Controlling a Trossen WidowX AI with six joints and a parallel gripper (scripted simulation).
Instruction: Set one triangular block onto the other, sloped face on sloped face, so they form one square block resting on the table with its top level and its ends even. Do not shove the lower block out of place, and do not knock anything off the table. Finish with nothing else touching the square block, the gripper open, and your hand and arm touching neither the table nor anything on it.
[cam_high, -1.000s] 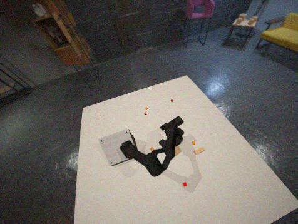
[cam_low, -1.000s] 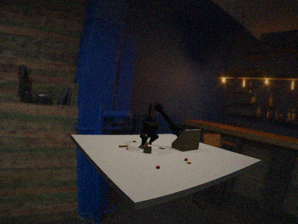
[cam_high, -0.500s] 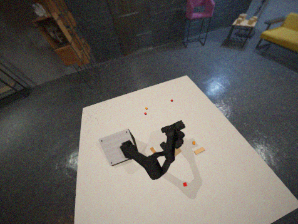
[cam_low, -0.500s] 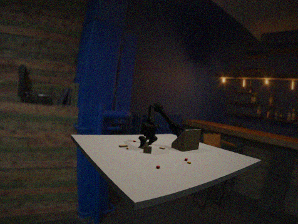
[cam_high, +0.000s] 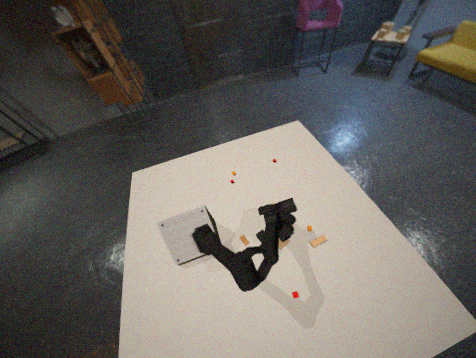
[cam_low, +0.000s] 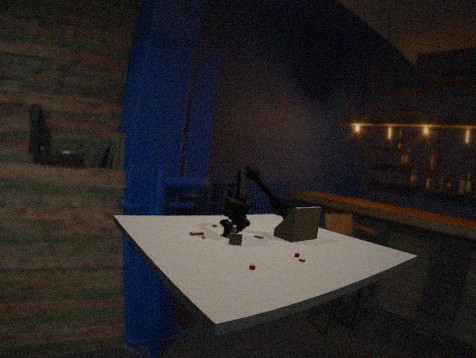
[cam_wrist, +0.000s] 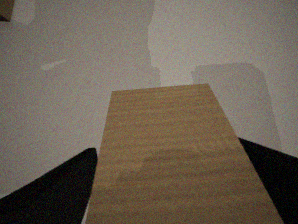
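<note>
The flat tan bar lies 15 cm ahead of my gripper tip and 8 cm to the right of it. From my gripper tip the other things lie so: small wooden piece: 16 cm behind, 6 cm to the left.
</note>
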